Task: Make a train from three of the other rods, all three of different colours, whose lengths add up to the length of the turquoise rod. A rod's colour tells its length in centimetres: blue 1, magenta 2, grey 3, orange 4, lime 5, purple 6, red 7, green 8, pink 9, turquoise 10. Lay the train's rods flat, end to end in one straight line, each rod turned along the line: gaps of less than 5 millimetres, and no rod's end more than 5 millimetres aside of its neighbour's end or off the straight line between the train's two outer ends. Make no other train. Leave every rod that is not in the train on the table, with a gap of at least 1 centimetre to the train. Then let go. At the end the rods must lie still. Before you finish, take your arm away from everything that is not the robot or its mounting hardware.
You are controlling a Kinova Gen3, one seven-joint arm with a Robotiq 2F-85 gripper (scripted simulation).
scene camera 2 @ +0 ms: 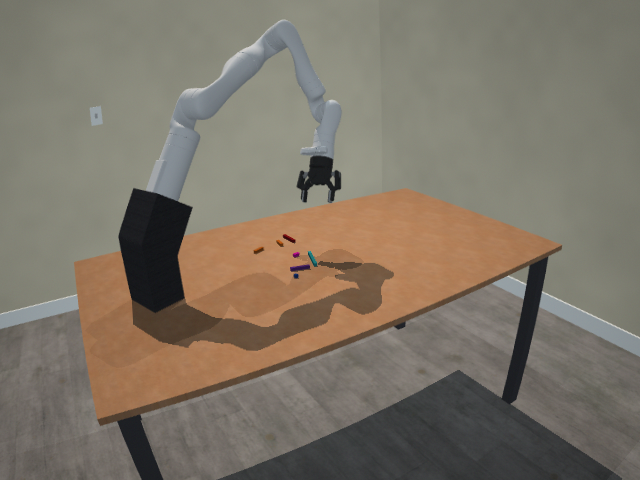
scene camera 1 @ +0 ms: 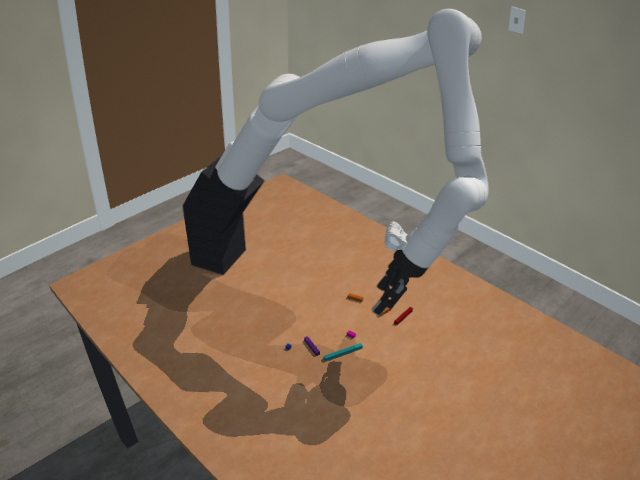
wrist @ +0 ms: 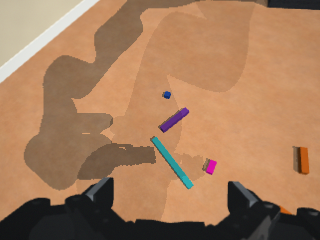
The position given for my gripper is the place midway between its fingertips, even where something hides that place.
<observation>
I see my gripper (scene camera 1: 377, 300).
My gripper shows as well in scene camera 2 (scene camera 2: 316, 202) and in the wrist view (wrist: 169, 191).
</observation>
